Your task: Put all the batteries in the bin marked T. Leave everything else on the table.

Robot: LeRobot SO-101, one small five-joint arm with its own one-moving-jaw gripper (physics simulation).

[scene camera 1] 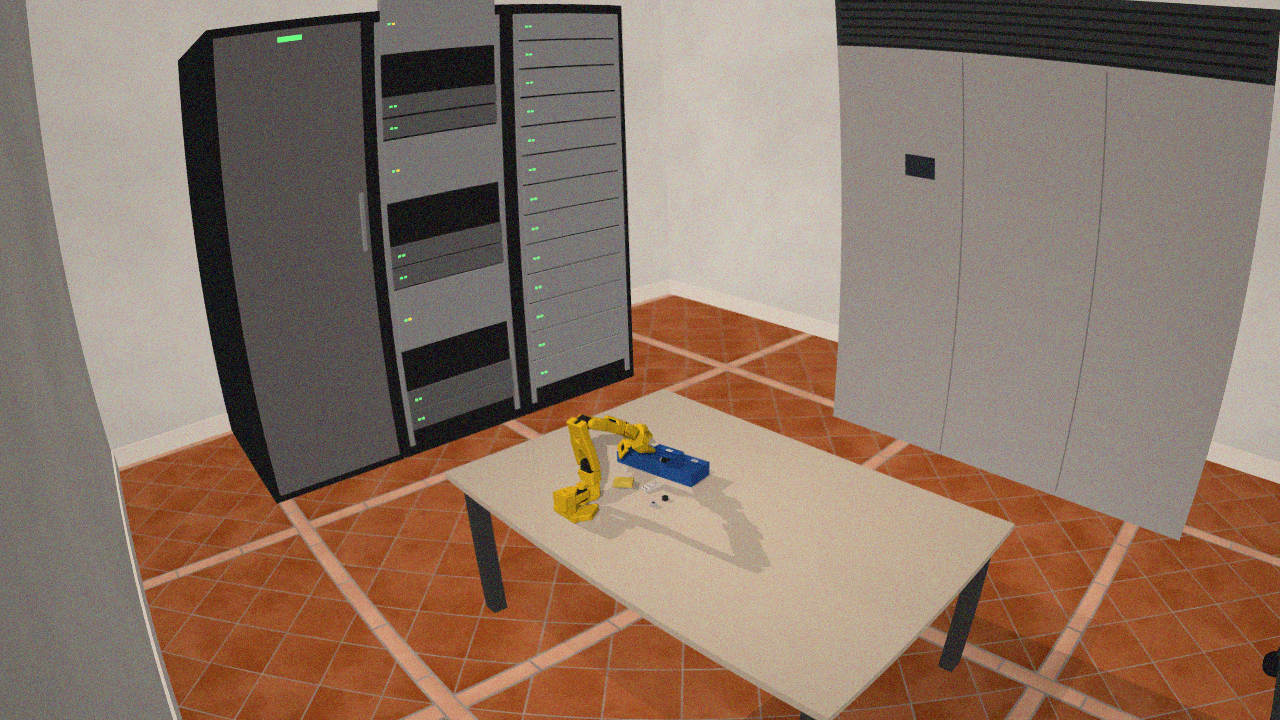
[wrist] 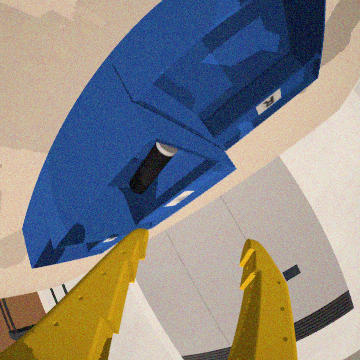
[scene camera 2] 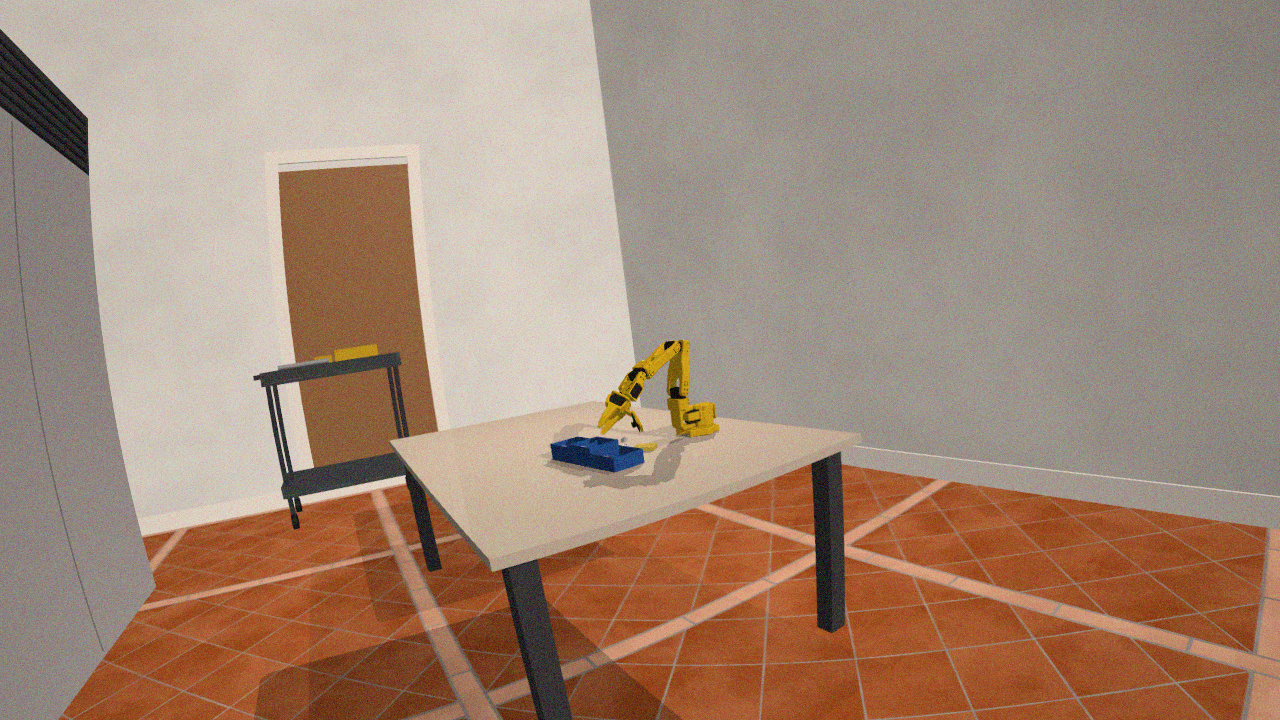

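Where they show: end effector, tool point: [scene camera 1: 653,450] [wrist: 146,240] [scene camera 2: 602,432]; arm's base, origin of the base link: [scene camera 1: 583,509] [scene camera 2: 691,433].
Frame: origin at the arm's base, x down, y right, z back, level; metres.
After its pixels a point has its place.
A black battery [wrist: 152,167] {x -0.019, y -0.023, z -0.309 m} [scene camera 1: 664,460] {x -0.017, y -0.025, z -0.307 m} with a pale end lies tilted in the middle compartment of the blue three-part bin [wrist: 75,150] {x -0.024, y -0.021, z -0.249 m} [scene camera 1: 662,470] {x -0.022, y 0.020, z -0.256 m} [scene camera 2: 597,459] {x -0.022, y -0.092, z -0.322 m}. The end compartment on the right of the wrist view carries the label R. The middle and far-left labels are too blurred to read, so I cannot tell which is T. My gripper [wrist: 198,235] [scene camera 2: 621,430] {x -0.064, y -0.024, z -0.267 m} is open and empty, with a V-shaped gap between its jaws. It hangs over the bin's end, with the battery beyond the tips. No other battery can be made out for sure.
On the table [scene camera 1: 850,573] {x 0.000, y 0.670, z -0.228 m} [scene camera 2: 501,501] {x 0.000, y -0.147, z -0.569 m}, between arm base and bin, are a yellow block [scene camera 1: 622,482] {x -0.010, y -0.023, z -0.152 m} [scene camera 2: 646,446] {x -0.010, y -0.043, z -0.165 m}, a white domino [scene camera 1: 649,487] {x -0.007, y 0.043, z -0.188 m}, a small black thing [scene camera 1: 665,497] {x -0.007, y 0.111, z -0.181 m} and a tiny pale thing [scene camera 1: 653,504] {x -0.007, y 0.115, z -0.136 m}. The bin walls stand up below the gripper.
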